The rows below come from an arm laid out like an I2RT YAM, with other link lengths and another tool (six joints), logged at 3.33 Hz.
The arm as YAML. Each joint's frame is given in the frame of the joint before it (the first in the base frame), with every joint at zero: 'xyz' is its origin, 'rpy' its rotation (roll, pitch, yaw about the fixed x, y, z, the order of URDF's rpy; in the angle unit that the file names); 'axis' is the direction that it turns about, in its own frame. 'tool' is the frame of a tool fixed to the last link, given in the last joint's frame.
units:
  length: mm
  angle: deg
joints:
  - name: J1
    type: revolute
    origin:
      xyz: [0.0, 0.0, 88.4]
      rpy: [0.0, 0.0, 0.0]
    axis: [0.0, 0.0, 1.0]
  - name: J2
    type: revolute
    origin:
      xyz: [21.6, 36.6, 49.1]
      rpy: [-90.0, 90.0, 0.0]
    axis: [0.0, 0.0, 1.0]
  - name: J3
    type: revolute
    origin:
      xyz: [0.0, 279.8, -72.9]
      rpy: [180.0, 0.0, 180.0]
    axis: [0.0, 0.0, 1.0]
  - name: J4
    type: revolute
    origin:
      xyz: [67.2, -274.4, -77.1]
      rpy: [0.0, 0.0, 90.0]
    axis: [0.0, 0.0, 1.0]
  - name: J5
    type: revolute
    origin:
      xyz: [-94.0, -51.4, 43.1]
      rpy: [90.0, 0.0, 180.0]
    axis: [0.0, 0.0, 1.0]
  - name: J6
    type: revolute
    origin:
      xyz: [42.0, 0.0, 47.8]
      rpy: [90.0, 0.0, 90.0]
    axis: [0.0, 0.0, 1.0]
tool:
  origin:
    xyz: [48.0, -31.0, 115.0]
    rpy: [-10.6, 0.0, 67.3]
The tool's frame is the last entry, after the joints.
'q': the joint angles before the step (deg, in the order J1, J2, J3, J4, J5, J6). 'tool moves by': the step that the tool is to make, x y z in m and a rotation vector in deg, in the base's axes. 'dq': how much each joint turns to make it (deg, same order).
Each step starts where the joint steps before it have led.
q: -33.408, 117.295, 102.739, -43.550, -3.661, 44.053
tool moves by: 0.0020, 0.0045, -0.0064, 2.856, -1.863, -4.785
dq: 0.288, 0.574, 0.011, 0.957, -0.194, 6.123
